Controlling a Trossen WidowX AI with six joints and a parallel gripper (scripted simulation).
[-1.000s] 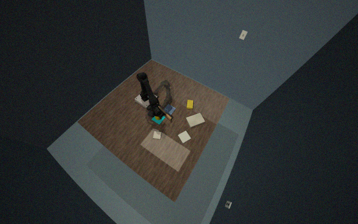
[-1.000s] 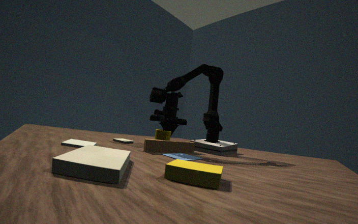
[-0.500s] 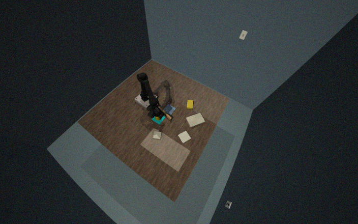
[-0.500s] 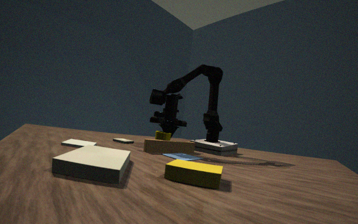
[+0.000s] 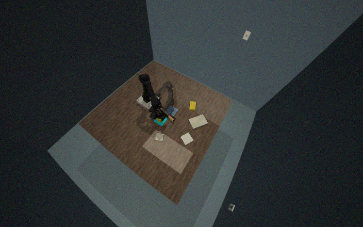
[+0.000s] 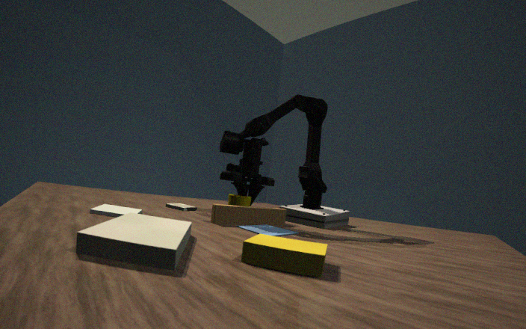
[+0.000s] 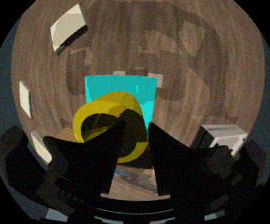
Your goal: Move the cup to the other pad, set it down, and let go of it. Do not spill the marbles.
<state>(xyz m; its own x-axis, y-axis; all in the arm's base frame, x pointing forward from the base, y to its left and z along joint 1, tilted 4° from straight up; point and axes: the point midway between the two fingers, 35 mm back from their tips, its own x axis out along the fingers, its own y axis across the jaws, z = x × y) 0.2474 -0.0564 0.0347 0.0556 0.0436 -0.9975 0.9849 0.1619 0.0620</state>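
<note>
Now: the yellow cup 2 cm ahead of my gripper tip and 1 cm below it. From my gripper tip the other things lie so: wooden bar (3 cm ahead, 9 cm to the left, 3 cm below); large white block (34 cm ahead, 27 cm to the left, 3 cm below); cyan pad (3 cm ahead, 1 cm to the left, 5 cm below).
</note>
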